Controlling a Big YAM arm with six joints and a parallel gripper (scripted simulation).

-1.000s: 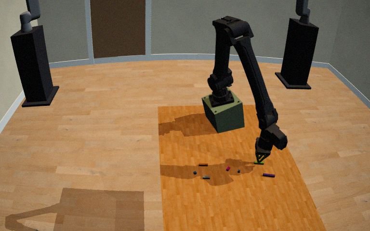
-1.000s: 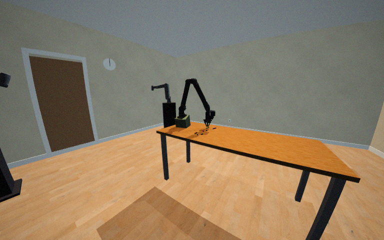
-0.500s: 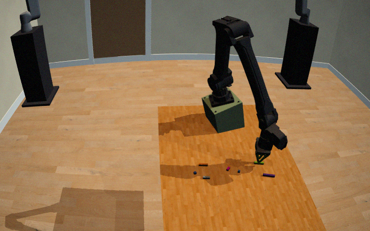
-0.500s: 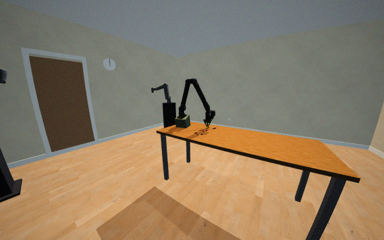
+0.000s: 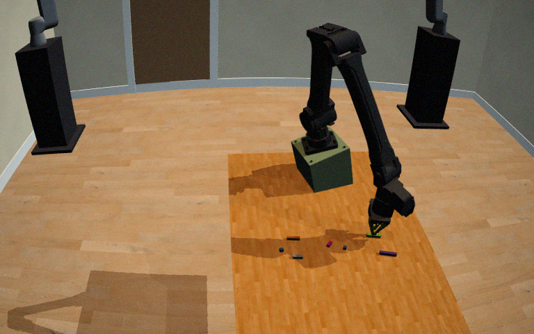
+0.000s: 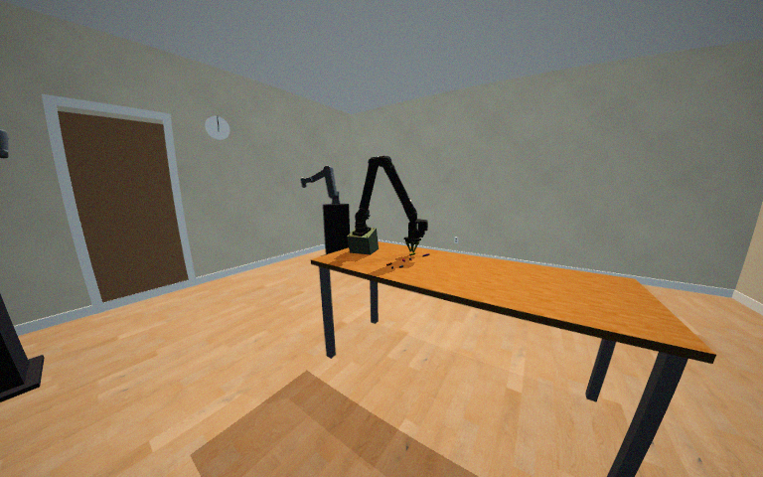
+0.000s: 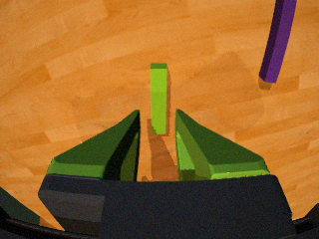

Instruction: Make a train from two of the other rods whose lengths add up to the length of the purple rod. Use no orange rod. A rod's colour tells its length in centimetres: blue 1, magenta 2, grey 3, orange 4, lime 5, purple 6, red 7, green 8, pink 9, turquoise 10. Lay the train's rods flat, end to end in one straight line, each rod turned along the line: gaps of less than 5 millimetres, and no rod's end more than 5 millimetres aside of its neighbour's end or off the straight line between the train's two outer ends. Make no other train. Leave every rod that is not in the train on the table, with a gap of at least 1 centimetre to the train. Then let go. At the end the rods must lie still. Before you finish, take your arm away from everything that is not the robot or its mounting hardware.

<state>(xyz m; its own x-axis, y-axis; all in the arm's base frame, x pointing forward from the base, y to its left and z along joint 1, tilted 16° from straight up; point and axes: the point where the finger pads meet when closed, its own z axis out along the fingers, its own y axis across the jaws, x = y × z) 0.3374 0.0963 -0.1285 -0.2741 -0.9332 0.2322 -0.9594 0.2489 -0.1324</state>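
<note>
Right now the lime rod is 20 mm below my hand. Round my hand: orange rod: 20 mm behind, 260 mm to the right, 20 mm below; then purple rod: 90 mm ahead, 30 mm to the left, 20 mm below; then magenta rod: 20 mm ahead, 150 mm to the right, 20 mm below.
</note>
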